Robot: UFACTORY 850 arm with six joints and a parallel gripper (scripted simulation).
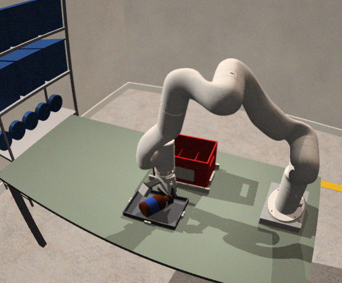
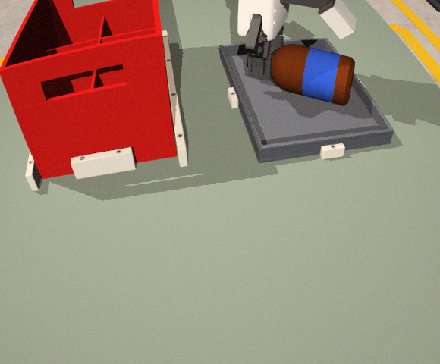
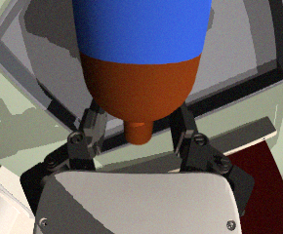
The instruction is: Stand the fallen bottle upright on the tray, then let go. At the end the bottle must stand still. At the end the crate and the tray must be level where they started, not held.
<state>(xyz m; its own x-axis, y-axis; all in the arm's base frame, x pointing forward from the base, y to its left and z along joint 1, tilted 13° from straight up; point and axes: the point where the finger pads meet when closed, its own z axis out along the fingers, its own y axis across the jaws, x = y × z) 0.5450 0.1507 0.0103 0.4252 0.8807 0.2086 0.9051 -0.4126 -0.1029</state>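
My gripper is now 2 cm short of the bottle, 4 cm to the right of it and 1 cm above it. The rest, counted from my hand: grey tray: 3 cm ahead, 5 cm to the left, 4 cm below; red crate: 2 cm ahead, 24 cm to the right, 3 cm above.
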